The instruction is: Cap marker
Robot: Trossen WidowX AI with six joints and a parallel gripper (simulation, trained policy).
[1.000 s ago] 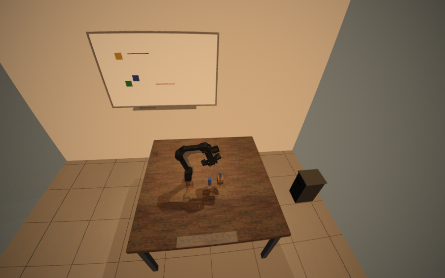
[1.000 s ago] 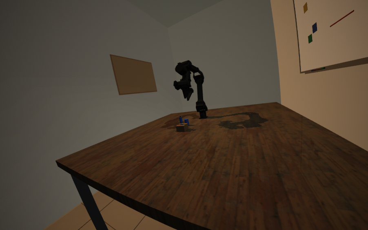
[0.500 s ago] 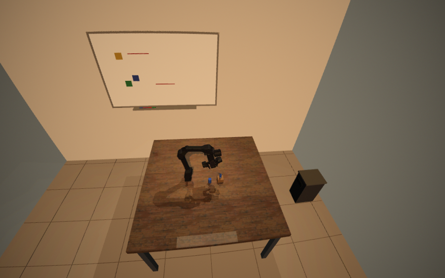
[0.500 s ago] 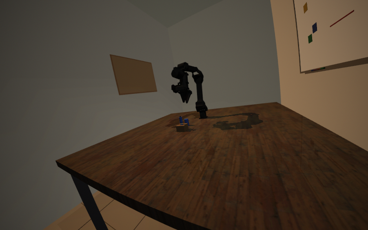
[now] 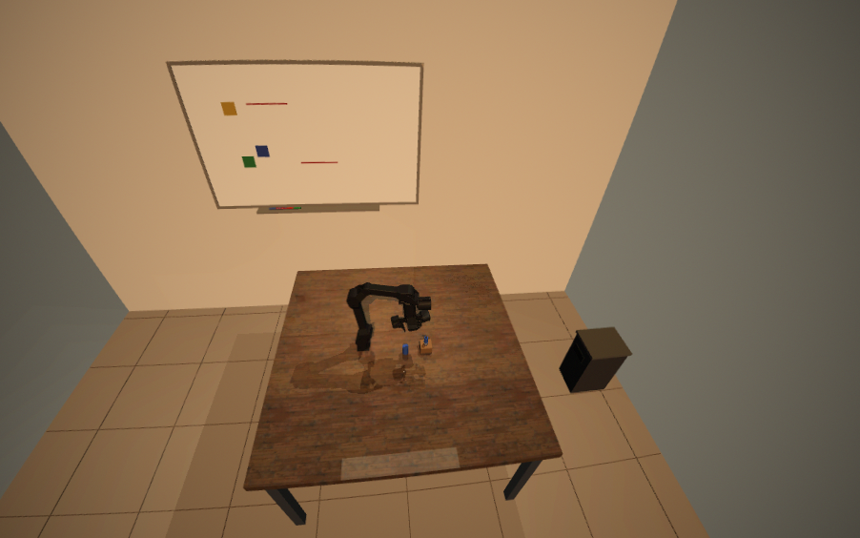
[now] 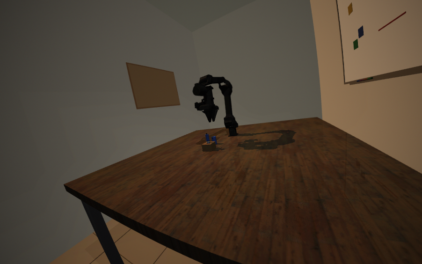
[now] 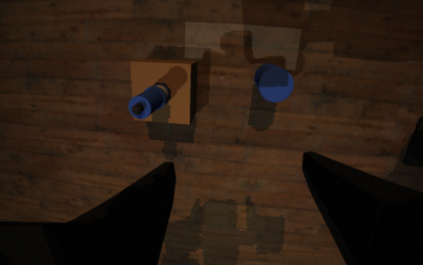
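My gripper tip is 30 mm past the blue cap, 30 mm to the left of it and 130 mm above it. The rest, counted from my gripper tip: tan holder block (80 mm ahead, 10 mm to the right, 130 mm below).
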